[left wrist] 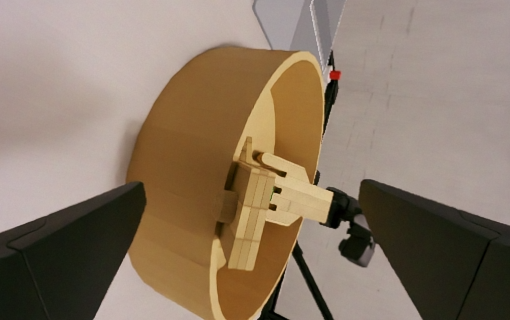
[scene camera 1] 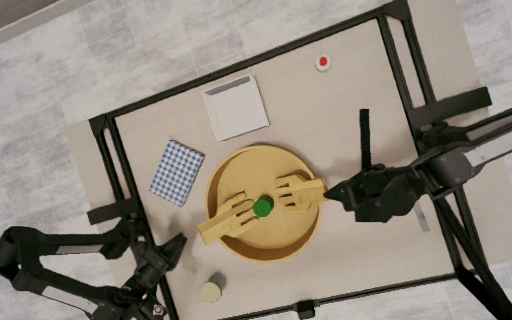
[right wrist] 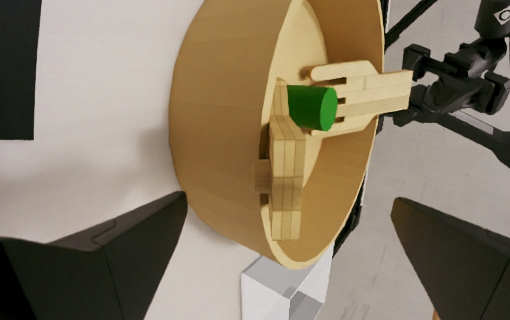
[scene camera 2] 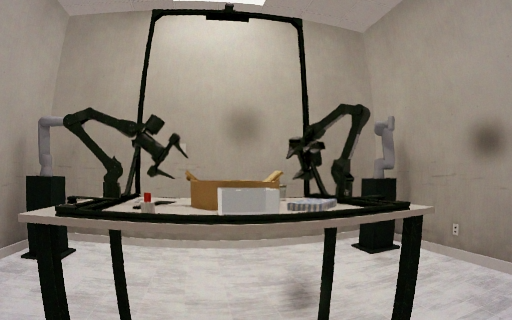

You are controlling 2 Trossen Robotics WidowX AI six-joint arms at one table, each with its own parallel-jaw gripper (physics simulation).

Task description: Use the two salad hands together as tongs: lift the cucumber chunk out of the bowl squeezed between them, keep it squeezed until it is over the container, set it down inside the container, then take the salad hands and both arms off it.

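Places are measured from the left arm's base along level axes (x ahead, y left, z up), in millimetres.
Where they show: left gripper, fingertip midpoint: (left wrist: 254,190) (scene camera 1: 184,235) (right wrist: 416,98) (scene camera 2: 290,168); right gripper, fingertip midpoint: (left wrist: 332,212) (scene camera 1: 333,189) (right wrist: 289,204) (scene camera 2: 181,168); left arm's base, link origin: (scene camera 1: 135,227) (scene camera 2: 344,197); right arm's base, link origin: (scene camera 1: 432,141) (scene camera 2: 111,198).
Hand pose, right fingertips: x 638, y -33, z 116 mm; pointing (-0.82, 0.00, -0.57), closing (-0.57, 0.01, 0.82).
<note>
Things, the pixels of their top centre, and the offset from my right fingertips.
- green cucumber chunk, top centre: (right wrist: 329,109) (scene camera 1: 262,208) 204 mm back, 9 mm right, 66 mm down
- round wooden bowl, top centre: (right wrist: 346,124) (left wrist: 287,191) (scene camera 1: 261,205) (scene camera 2: 234,180) 198 mm back, 4 mm left, 42 mm down
- white container, top centre: (right wrist: 310,302) (scene camera 2: 246,188) (scene camera 1: 232,108) 195 mm back, 282 mm left, 59 mm down
- blue-checked cloth, top centre: (scene camera 1: 175,173) (scene camera 2: 313,201) 446 mm back, 160 mm left, 110 mm down
- pale round jar, top centre: (scene camera 1: 210,292) (scene camera 2: 279,185) 430 mm back, 209 mm right, 65 mm down
- red-topped button, top centre: (scene camera 2: 147,192) (left wrist: 340,75) (scene camera 1: 323,60) 73 mm ahead, 323 mm left, 71 mm down
The green cucumber chunk (scene camera 1: 263,205) (right wrist: 307,106) stands in the round wooden bowl (scene camera 1: 270,254) (scene camera 2: 205,195) (left wrist: 175,150) (right wrist: 220,100), between the fingers of two wooden salad hands. The picture-left hand (scene camera 1: 227,220) (left wrist: 252,210) (right wrist: 380,90) and the picture-right hand (scene camera 1: 302,192) (left wrist: 305,197) (right wrist: 287,170) rest with handles over the rim. My left gripper (scene camera 2: 292,167) (left wrist: 254,190) is open and empty, apart from the near handle. My right gripper (scene camera 2: 180,168) (right wrist: 289,204) is open and empty, close outside the other handle. The white container (scene camera 1: 237,112) (scene camera 2: 245,201) (right wrist: 265,290) stands beside the bowl.
A blue-checked cloth (scene camera 1: 177,172) (scene camera 2: 311,204) lies left of the bowl in scene camera 1. A pale round jar (scene camera 1: 211,291) stands below it. A red-topped button (scene camera 1: 323,62) (scene camera 2: 147,204) is at the upper right. A black frame (scene camera 1: 240,65) borders the table.
</note>
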